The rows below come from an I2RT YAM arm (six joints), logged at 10 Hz.
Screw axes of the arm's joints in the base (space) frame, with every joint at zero. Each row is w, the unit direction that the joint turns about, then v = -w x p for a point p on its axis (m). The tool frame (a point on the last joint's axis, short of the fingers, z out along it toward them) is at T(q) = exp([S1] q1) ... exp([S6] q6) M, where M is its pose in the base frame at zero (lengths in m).
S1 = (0, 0, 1, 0, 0, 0)
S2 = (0, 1, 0, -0.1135, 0, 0.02)
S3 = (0, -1, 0, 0.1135, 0, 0.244)
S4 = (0, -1, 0, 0.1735, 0, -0.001)
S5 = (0, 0, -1, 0, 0.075, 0)
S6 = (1, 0, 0, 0, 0.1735, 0)
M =
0 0 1 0.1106
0 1 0 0
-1 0 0 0.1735
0 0 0 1
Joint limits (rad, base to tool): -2.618..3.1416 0..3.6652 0..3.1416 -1.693..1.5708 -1.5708..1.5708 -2.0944..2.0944
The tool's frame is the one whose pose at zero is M.
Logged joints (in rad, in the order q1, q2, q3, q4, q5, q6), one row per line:
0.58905, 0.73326, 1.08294, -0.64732, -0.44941, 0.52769
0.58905, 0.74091, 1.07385, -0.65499, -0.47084, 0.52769
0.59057, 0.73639, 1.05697, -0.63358, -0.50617, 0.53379
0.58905, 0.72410, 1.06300, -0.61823, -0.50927, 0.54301
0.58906, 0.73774, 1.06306, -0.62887, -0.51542, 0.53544
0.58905, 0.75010, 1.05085, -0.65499, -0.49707, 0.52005
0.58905, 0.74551, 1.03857, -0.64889, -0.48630, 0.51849
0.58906, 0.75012, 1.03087, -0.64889, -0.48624, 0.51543
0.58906, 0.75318, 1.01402, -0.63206, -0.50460, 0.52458
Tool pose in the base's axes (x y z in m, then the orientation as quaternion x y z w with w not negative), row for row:
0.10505, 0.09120, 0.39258, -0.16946, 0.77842, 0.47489, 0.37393
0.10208, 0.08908, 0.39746, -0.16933, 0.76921, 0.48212, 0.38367
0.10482, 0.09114, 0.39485, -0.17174, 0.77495, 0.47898, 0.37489
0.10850, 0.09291, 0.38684, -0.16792, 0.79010, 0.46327, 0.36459
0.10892, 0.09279, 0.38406, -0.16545, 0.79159, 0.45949, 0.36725
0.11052, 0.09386, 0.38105, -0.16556, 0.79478, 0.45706, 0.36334
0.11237, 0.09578, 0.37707, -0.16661, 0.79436, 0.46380, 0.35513
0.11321, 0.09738, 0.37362, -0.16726, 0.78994, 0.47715, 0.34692
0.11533, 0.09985, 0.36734, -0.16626, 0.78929, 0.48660, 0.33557
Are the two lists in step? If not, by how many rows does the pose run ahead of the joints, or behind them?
The pose runs 2 rows ahead of the joints: the pose in row i belongs to the joints in row i + 2.
